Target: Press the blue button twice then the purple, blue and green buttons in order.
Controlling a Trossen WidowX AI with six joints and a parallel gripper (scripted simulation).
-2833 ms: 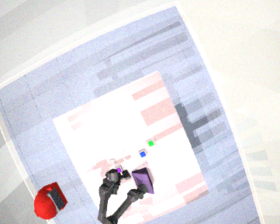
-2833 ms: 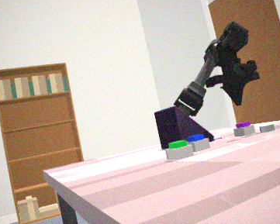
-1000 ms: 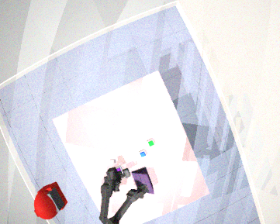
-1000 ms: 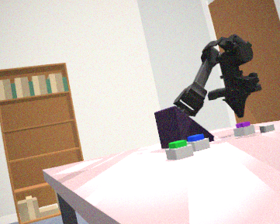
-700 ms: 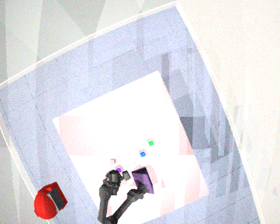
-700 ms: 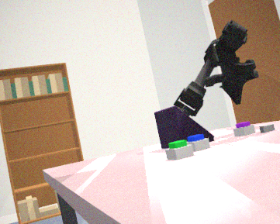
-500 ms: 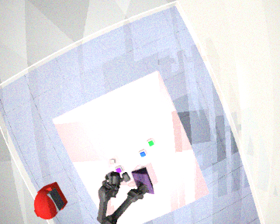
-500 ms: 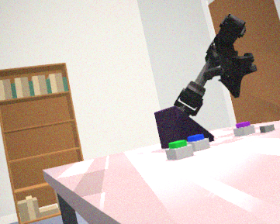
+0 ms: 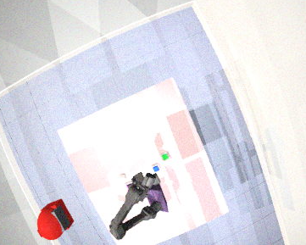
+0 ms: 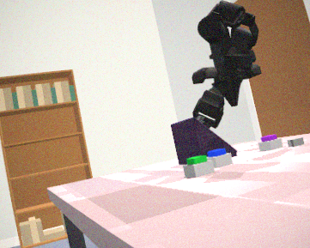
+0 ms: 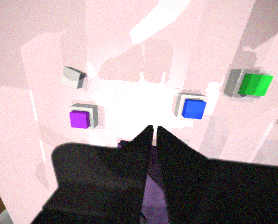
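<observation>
Now: gripper tip 80 mm to the left of the blue button and 100 mm above it. From my gripper tip the other things lie so: purple button 60 mm behind, 130 mm to the left, 100 mm below; then green button 60 mm ahead, 170 mm to the right, 100 mm below; then small grey block 20 mm ahead, 160 mm to the left, 130 mm below.
</observation>
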